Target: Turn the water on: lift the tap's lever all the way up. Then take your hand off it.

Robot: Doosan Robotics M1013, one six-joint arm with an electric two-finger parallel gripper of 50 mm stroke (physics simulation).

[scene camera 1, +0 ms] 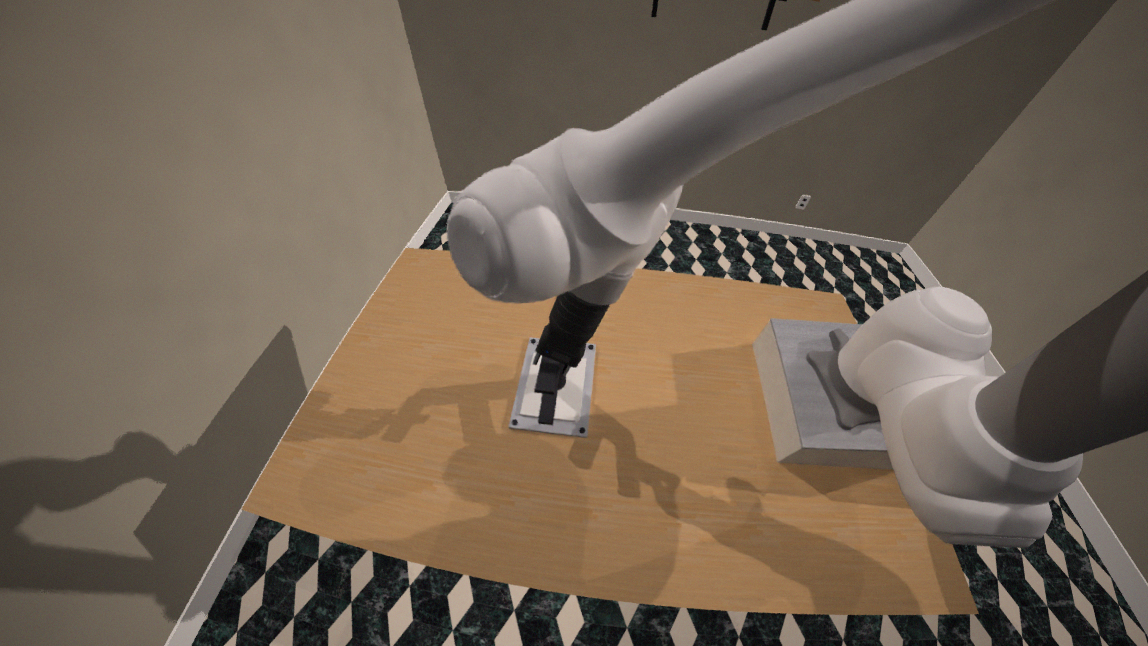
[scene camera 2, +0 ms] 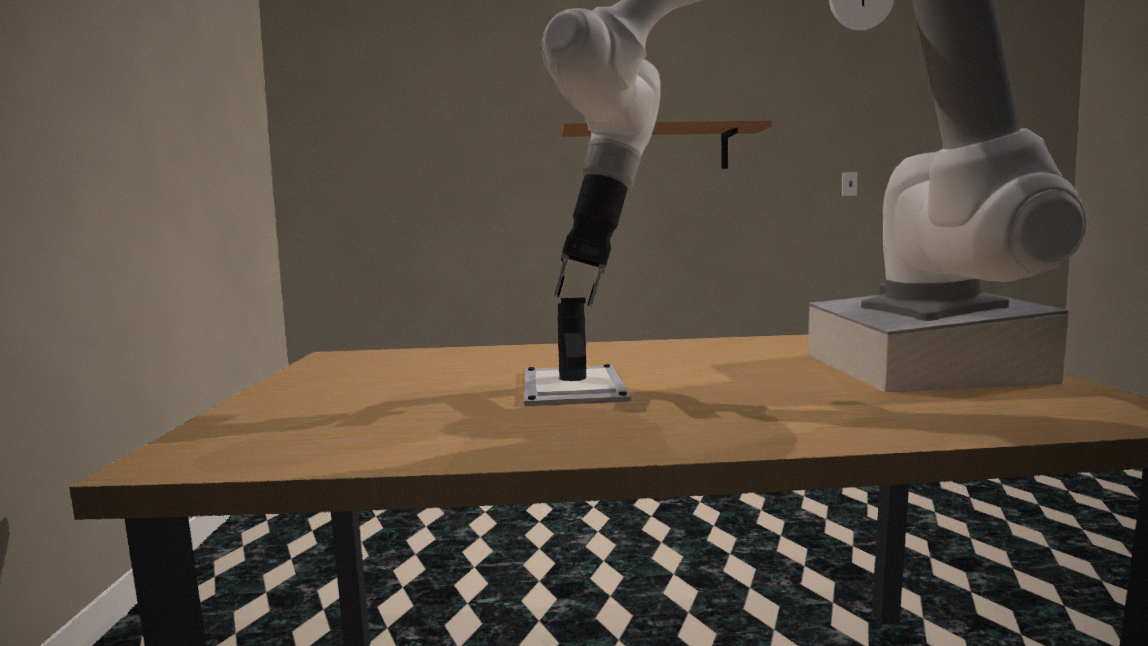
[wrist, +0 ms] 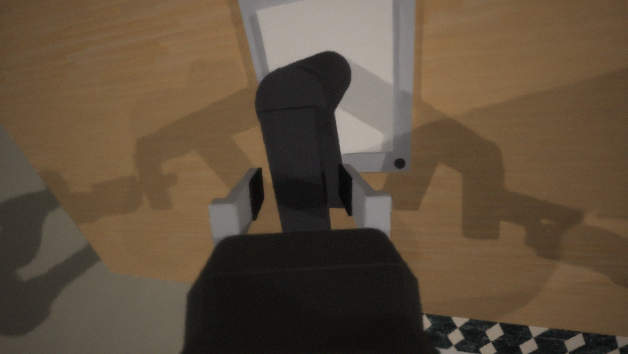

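Seen in the pictures: gripper, fingertip midpoint: point(scene camera 1: 550, 366) point(scene camera 2: 573, 300) point(wrist: 301, 181); arm's base at its link origin: point(scene camera 1: 857, 385) point(scene camera 2: 931, 307).
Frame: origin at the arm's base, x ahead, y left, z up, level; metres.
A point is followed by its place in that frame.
The black tap point(scene camera 1: 546, 408) {x 0.670, y -0.012, z -0.035 m} point(scene camera 2: 572, 349) {x 0.674, y -0.016, z -0.034 m} point(wrist: 336, 75) {x 0.630, y -0.115, z -0.022 m} stands upright on a plate with a white top and a grey rim point(scene camera 1: 588, 401) {x 0.581, y -0.058, z -0.109 m} point(scene camera 2: 529, 387) {x 0.734, y -0.090, z -0.109 m} point(wrist: 406, 100) {x 0.581, y -0.062, z -0.109 m}. Its lever point(scene camera 1: 549, 379) {x 0.660, y -0.031, z 0.047 m} point(scene camera 2: 572, 301) {x 0.673, y -0.008, z 0.044 m} point(wrist: 295, 145) {x 0.653, y -0.090, z 0.041 m} lies along the top, above the spout; how far it is tilted is hard to judge. My gripper point(scene camera 1: 553, 363) {x 0.659, y -0.064, z 0.039 m} point(scene camera 2: 574, 298) {x 0.659, y -0.064, z 0.039 m} point(wrist: 301, 181) {x 0.659, y -0.064, z 0.039 m} is open, pointing down at a slant over the tap. In the wrist view one finger is on each side of the lever, with a gap on both sides. In scene camera 2 the fingertips are about level with the lever's top. The gripper's body hides part of the lever.
The plate lies on the wooden table point(scene camera 1: 361, 321) {x 1.205, y -0.318, z -0.117 m} point(scene camera 2: 280, 433) {x 1.113, y 0.031, z -0.117 m} point(wrist: 125, 115) {x 0.964, y -0.142, z -0.117 m}. The arm's base stands on a grey block point(scene camera 1: 778, 393) {x 0.159, y -0.023, z -0.056 m} point(scene camera 2: 846, 345) {x 0.158, y -0.029, z -0.066 m} at the right. A wall shelf point(scene camera 2: 690, 127) is behind the arm. Shadows of the arm and tap cross the table.
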